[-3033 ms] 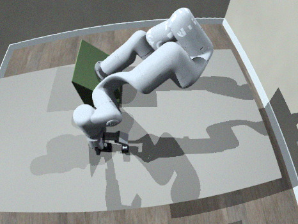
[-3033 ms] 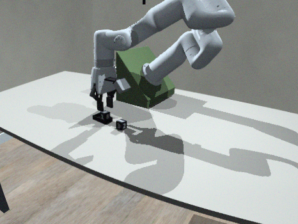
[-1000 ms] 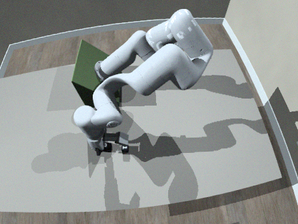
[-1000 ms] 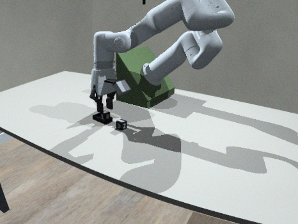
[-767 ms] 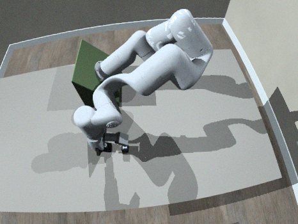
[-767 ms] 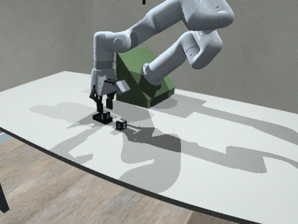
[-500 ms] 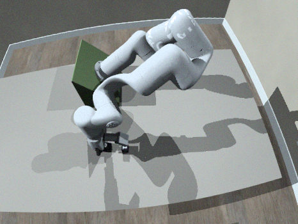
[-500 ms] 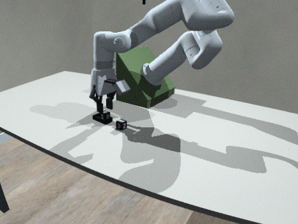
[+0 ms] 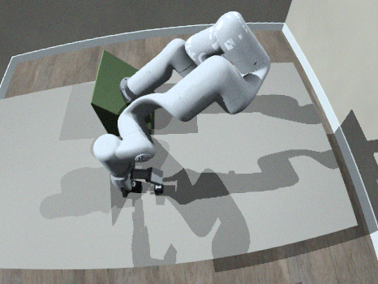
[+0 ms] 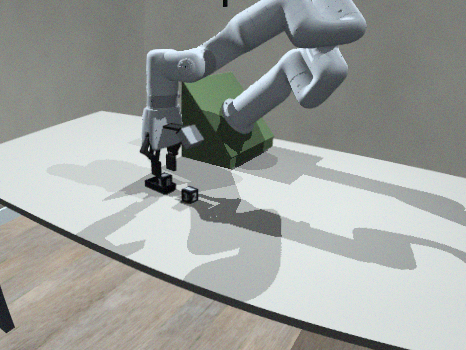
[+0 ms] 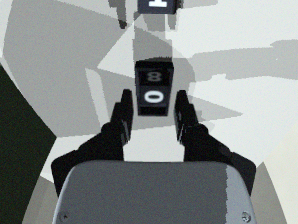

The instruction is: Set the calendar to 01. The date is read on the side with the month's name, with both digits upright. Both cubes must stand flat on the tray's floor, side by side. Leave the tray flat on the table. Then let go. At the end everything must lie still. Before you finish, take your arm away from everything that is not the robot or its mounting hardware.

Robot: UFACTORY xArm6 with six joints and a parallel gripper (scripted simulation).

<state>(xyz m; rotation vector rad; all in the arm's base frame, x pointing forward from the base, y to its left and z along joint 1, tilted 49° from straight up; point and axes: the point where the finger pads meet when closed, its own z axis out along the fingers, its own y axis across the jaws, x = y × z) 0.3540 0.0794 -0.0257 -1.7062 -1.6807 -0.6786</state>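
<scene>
My hand is 4 cm above the black cube. Round my hand: black tray: 6 cm below, 2 cm to the right.
</scene>
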